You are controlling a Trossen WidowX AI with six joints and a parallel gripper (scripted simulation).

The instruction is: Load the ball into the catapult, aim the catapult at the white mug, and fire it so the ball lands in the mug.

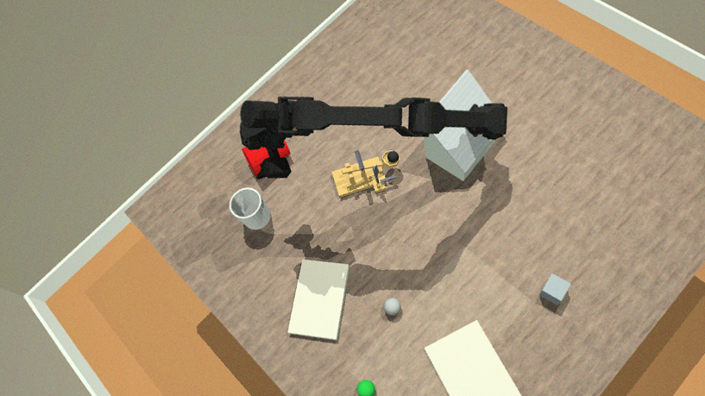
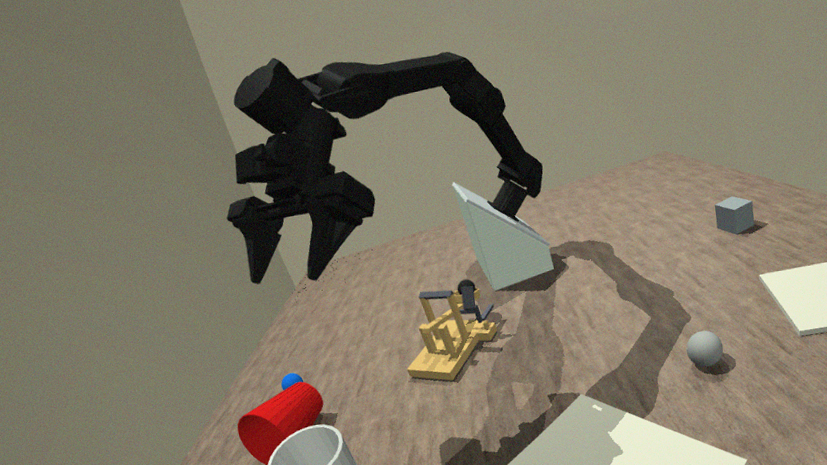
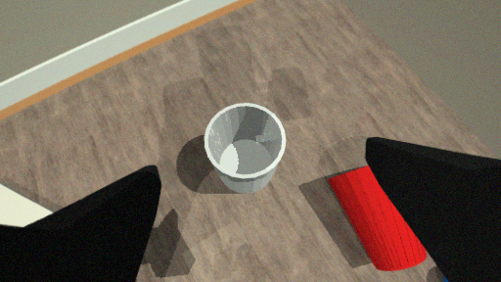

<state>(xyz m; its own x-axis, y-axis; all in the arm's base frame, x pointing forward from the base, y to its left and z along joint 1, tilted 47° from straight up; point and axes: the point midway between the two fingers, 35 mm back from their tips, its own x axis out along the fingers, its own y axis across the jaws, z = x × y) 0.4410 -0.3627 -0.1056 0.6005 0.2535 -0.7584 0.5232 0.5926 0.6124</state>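
My gripper tip is 28 cm past the black ball, 21 cm above it and 20 cm to the right of it. The rest, counted from my gripper tip: white mug (24 cm below, 7 cm ahead, 4 cm to the right); blue ball (25 cm below, 22 cm behind, 15 cm to the right); wooden catapult (22 cm below, 22 cm behind, 17 cm to the left).
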